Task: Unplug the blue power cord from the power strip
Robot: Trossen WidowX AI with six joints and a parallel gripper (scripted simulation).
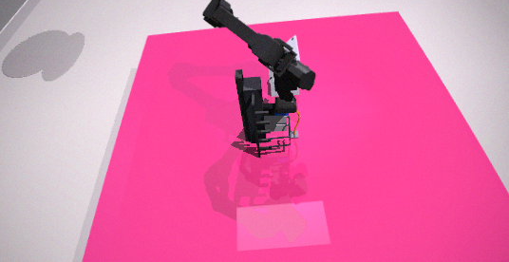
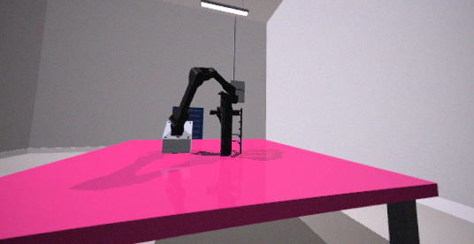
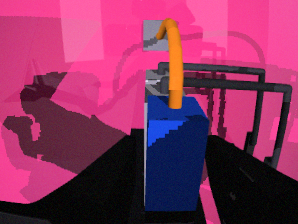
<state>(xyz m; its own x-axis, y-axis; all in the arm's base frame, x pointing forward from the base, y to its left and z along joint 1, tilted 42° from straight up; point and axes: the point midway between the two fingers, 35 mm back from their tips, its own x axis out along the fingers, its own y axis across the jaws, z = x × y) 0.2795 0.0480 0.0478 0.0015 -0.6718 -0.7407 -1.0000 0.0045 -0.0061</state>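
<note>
Now: gripper tip 3 cm to the left of the blue plug.
</note>
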